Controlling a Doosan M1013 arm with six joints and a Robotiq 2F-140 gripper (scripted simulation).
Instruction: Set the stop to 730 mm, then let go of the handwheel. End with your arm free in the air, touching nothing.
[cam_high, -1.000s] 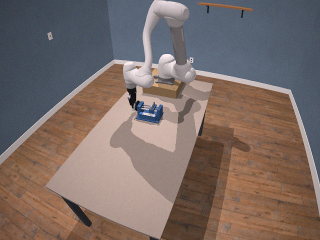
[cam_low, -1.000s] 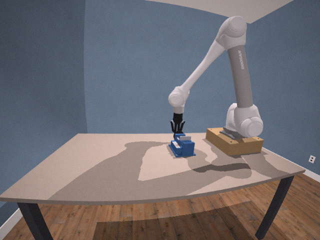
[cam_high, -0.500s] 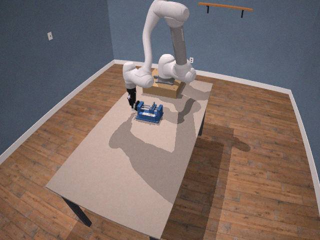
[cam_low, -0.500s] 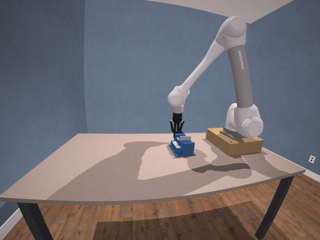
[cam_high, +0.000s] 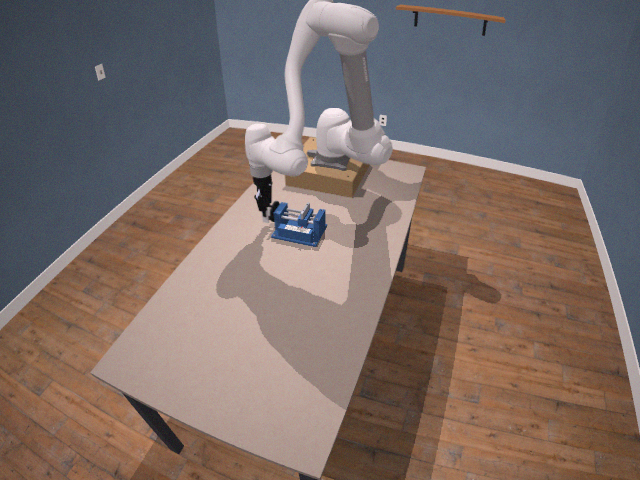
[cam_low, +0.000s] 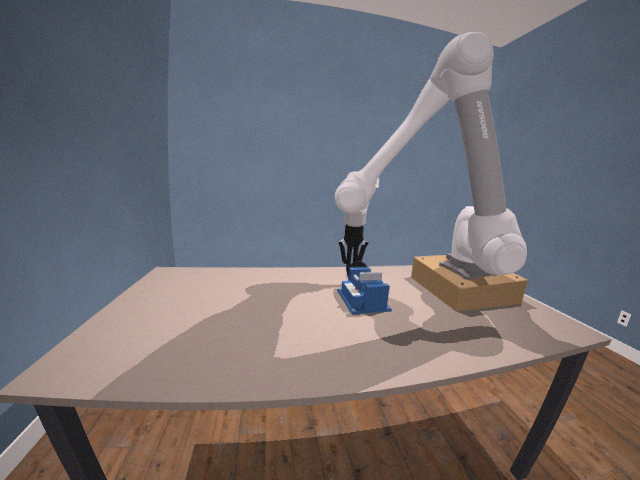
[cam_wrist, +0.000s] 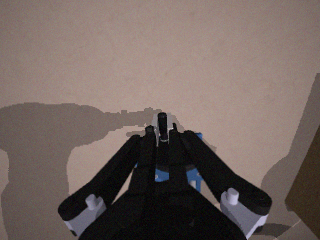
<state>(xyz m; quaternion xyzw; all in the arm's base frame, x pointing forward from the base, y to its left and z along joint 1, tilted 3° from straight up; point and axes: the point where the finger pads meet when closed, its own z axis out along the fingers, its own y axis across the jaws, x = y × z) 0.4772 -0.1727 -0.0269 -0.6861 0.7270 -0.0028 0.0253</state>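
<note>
Now: hand 2 cm to the right of the black handwheel and 1 cm above it. The rest, counted from my hand: grey stop block (1 cm ahead, 17 cm to the left, 3 cm above).
</note>
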